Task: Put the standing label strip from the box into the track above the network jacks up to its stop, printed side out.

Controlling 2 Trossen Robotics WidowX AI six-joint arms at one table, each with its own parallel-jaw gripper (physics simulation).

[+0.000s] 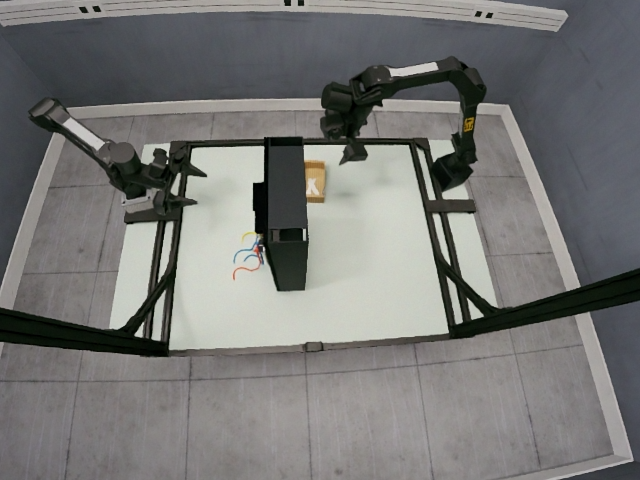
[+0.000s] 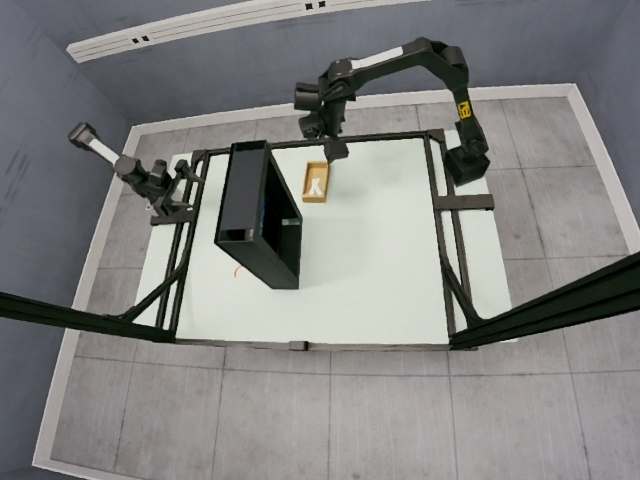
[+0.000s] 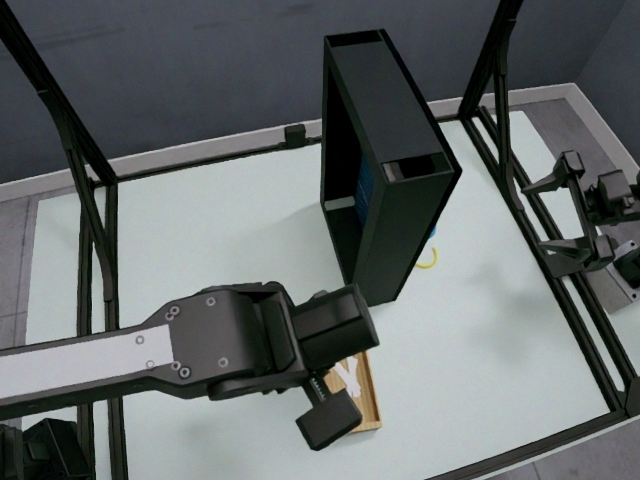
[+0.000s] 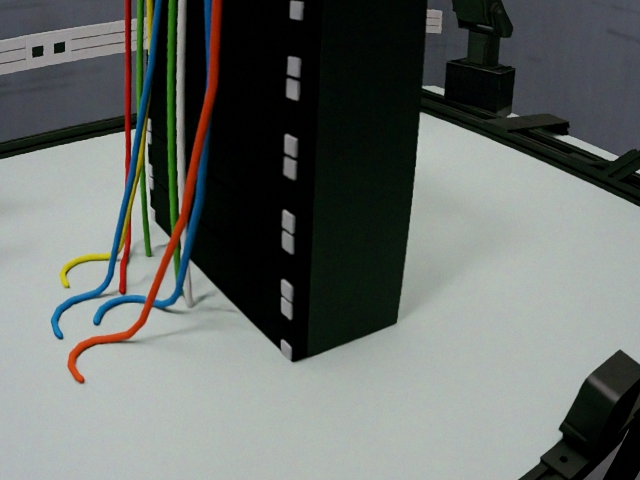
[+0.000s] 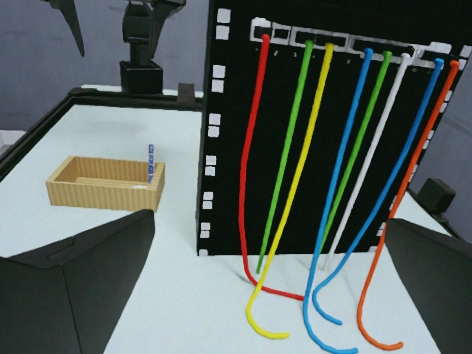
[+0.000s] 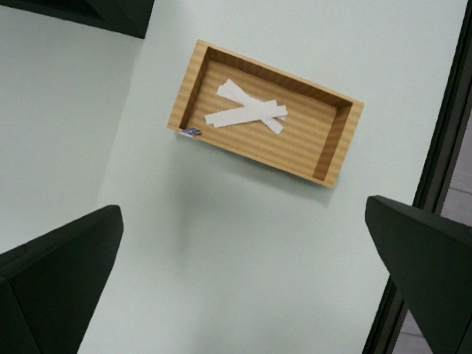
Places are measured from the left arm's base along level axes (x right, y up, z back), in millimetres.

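Where they show: left gripper, between the fingertips: [image 1: 202, 189] [image 2: 199, 193] [image 3: 528, 217] [image 5: 270, 225]; right gripper, between the fingertips: [image 1: 334, 152] [image 2: 324, 152] [image 5: 118, 58] [image 6: 244, 212]; left arm's base, origin of its link: [image 1: 136, 189] [image 2: 158, 196] [image 3: 633, 269]; right arm's base, origin of its link: [image 1: 455, 164] [image 2: 468, 155] [image 3: 28, 463] [image 4: 482, 64] [image 5: 141, 64].
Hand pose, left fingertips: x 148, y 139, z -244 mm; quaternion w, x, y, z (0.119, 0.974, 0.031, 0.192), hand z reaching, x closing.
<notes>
Things, the pixels of their top centre, and the offset from my left fingertips. "spot": a spot on its surface instead.
- label strip, centre of its top: [image 6: 186, 129] [image 5: 150, 145] dx -14, dy -142, dz -357 mm
- wooden box, centre of its top: [image 6: 267, 114] [image 5: 109, 171] [image 3: 350, 382] [image 1: 313, 177] [image 2: 315, 178] dx -77, dy -173, dz -339 mm
- tall black cabinet, centre of its top: [image 3: 381, 94] [image 1: 287, 184] [image 2: 243, 187] dx +158, dy +186, dz -207 mm
- orange cable, a spot on its surface: [image 4: 180, 227] spot: dx +215, dy -128, dz -95 mm
The label strip [image 5: 151, 164] [image 6: 190, 132] stands upright in a corner of the wooden box [image 1: 315, 199] [image 2: 314, 198] [image 5: 100, 195] [image 6: 250, 157], with blue print on one side. White strips [image 6: 250, 110] lie crossed on the box floor. The network jacks [image 5: 281, 33] run in a row high on the black cabinet front; the track above them is hard to make out. My right gripper [image 5: 118, 58] [image 6: 244, 212] is open above the box, pointing down. My left gripper [image 1: 201, 189] [image 2: 197, 194] [image 3: 530, 217] [image 5: 270, 225] is open and empty, facing the jack side from a distance.
The tall black cabinet [image 1: 286, 180] [image 2: 245, 186] [image 3: 408, 232] [image 4: 361, 180] stands between the box and my left gripper. Coloured cables, among them an orange cable [image 4: 180, 227] [image 5: 415, 160], hang from the jacks and curl onto the table. Dark rails [image 1: 433, 232] frame the table.
</notes>
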